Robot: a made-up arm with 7 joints.
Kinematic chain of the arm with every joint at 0, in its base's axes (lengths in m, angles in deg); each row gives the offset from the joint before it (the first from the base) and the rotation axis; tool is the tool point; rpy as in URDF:
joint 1: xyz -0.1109 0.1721 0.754 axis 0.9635 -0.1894 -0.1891
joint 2: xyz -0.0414 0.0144 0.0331 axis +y
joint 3: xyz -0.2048 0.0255 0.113 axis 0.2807 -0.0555 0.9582
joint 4: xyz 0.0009 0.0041 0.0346 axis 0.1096 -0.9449 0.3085
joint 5: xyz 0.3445 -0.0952 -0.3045 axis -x
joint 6: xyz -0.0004 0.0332 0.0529 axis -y
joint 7: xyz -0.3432 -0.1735 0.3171 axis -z
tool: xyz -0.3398 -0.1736 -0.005 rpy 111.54 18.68 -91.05
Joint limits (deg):
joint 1: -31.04..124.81
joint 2: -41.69..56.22
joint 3: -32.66..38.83
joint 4: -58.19..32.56
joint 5: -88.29..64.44
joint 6: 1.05..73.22
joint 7: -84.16..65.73
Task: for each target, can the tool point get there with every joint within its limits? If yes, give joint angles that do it. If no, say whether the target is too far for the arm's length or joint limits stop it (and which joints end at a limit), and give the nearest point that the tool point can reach.
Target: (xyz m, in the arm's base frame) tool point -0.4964 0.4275 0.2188
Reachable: yes | joints 104.51 -22.20 18.20 -32.57 36.84 51.04 -39.32
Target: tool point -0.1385 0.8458 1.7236
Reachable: no: joint limits stop it (at a limit: joint 1, joint 2, joint 3, joint 6) | nearest point -0.1859 0.7691 1.5687 | short by 0.179 m
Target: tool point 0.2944 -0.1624 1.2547
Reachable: no: joint limits stop it (at a limit: joint 2, joint 3, joint 4, joint 6) | nearest point 0.1903 -0.1190 1.2230 | short by 0.117 m
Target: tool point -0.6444 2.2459 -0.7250
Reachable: no: too far | nearest point -0.4844 1.0101 0.2123 | short by 1.559 m
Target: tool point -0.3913 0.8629 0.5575
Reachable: yes | joints 93.69 17.98 17.01 -2.89 -51.51 61.80 -51.73
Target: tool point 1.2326 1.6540 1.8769
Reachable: no: too far | nearest point 0.2373 0.8471 1.2091 | short by 1.445 m
